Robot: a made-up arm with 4 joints.
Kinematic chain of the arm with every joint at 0, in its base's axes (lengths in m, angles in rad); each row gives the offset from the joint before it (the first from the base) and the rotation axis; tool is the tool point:
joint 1: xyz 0 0 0.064 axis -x
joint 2: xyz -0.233 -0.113 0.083 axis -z
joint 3: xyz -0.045 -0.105 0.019 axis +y
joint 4: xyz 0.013 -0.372 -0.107 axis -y
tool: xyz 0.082 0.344 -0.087
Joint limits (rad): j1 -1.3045..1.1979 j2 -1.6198..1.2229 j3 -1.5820..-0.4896 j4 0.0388..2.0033
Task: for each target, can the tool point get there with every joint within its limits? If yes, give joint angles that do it. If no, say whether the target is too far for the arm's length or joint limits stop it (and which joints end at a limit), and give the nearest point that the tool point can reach.
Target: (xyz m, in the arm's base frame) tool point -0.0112 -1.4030 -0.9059
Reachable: no: too far | nearest point -0.2002 -0.3023 -0.1450 | short by 1.351 m
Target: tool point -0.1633 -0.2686 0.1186
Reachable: yes | joints -0.3954 -0.4620 -0.8169 1.8247
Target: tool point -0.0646 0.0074 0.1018
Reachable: yes | joints 0.5160 -1.2840 -0.5961 0.3515
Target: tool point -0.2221 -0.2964 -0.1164
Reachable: yes | joints -1.0953 0.6998 -1.2535 0.5518
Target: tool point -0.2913 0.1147 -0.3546
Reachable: no: joint limits stop it (at a limit: joint 1, joint 3, joint 4) | nearest point -0.2738 -0.0584 -0.2264 | short by 0.216 m
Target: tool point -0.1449 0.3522 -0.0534
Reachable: no: joint limits stop it (at a limit: joint 1, joint 2, joint 4) | nearest point -0.1075 0.1953 0.0946 | short by 0.219 m
